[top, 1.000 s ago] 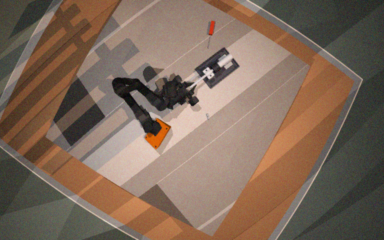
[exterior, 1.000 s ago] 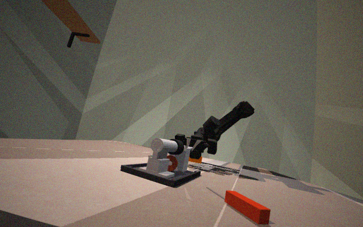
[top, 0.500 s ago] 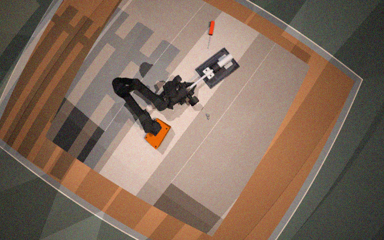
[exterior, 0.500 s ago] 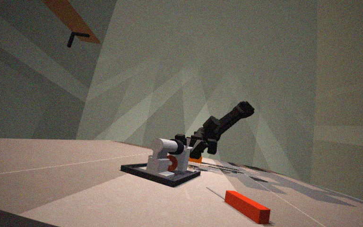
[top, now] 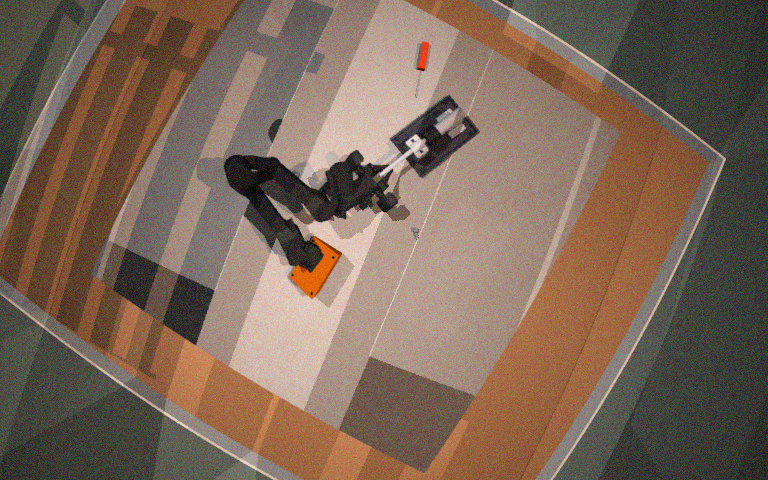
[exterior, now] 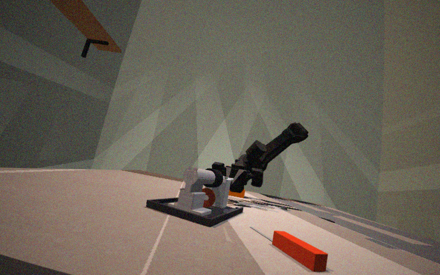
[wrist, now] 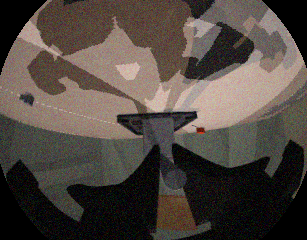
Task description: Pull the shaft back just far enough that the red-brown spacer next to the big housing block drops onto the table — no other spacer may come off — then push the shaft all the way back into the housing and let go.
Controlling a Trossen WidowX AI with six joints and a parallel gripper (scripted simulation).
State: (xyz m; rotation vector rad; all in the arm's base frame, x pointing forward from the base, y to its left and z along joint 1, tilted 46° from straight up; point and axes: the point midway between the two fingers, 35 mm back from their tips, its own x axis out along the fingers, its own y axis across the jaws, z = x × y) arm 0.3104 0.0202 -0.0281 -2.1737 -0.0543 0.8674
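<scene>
Right now the light shaft is 60 mm ahead of my gripper tip, 20 mm above it and 10 mm to the right of it. Also, from my gripper tip: small grey piece (180 mm to the right, 100 mm behind, 50 mm below); dark spacer (160 mm ahead, 40 mm to the right, 20 mm above); red-brown spacer (160 mm ahead, 40 mm to the right, 30 mm below).
</scene>
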